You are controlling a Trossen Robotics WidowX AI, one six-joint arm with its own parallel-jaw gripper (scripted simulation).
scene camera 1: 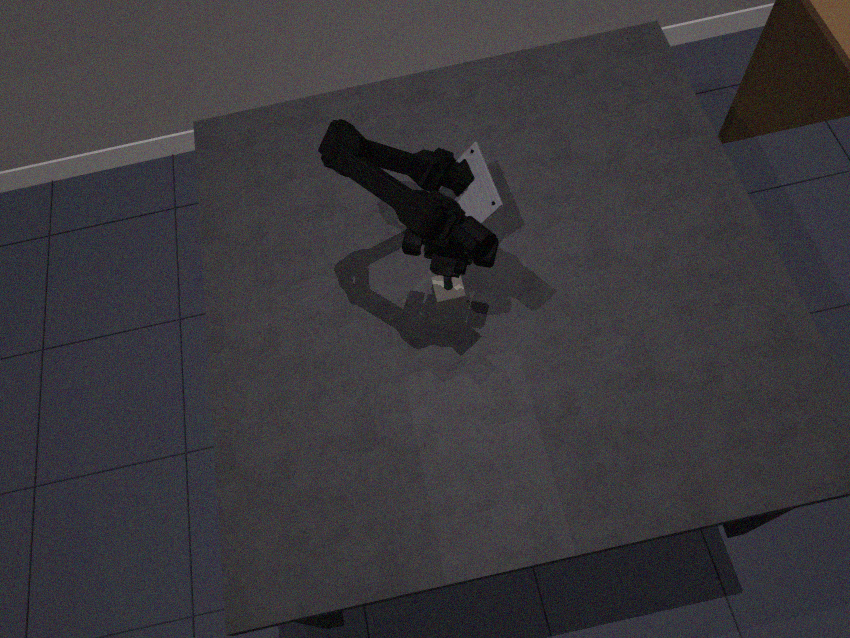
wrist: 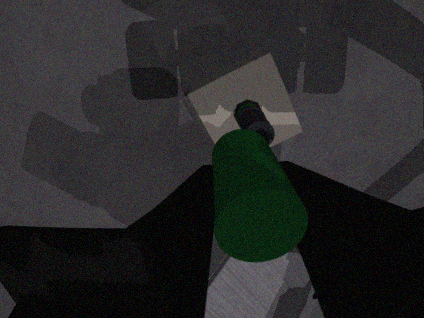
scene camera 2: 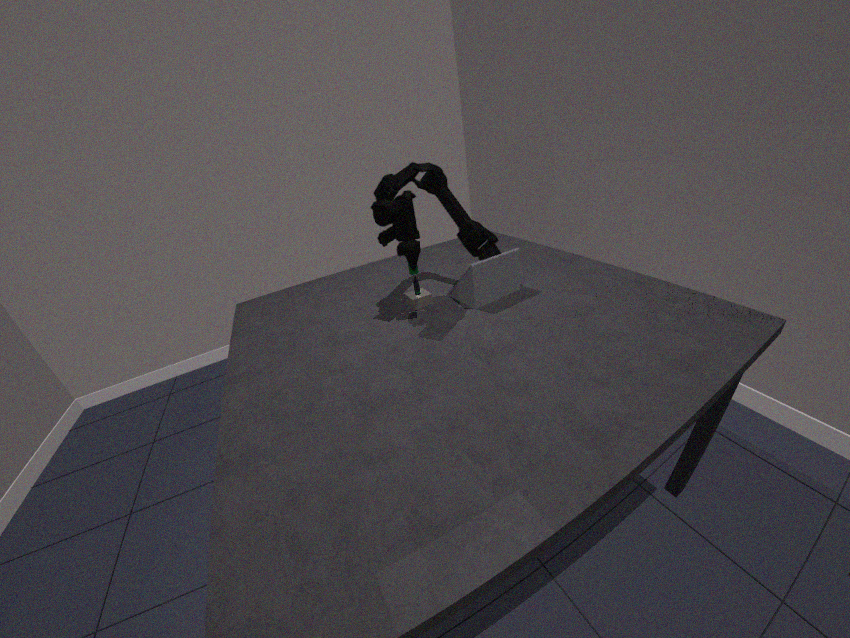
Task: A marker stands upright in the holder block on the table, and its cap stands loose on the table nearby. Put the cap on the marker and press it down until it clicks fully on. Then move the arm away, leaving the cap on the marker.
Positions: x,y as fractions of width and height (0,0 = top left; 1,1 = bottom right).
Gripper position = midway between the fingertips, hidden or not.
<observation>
The gripper (wrist: 0.58,0.55) carries a green cap (wrist: 0.61,0.68).
Scene camera 1 misses the green cap, which is hidden by the gripper.
</observation>
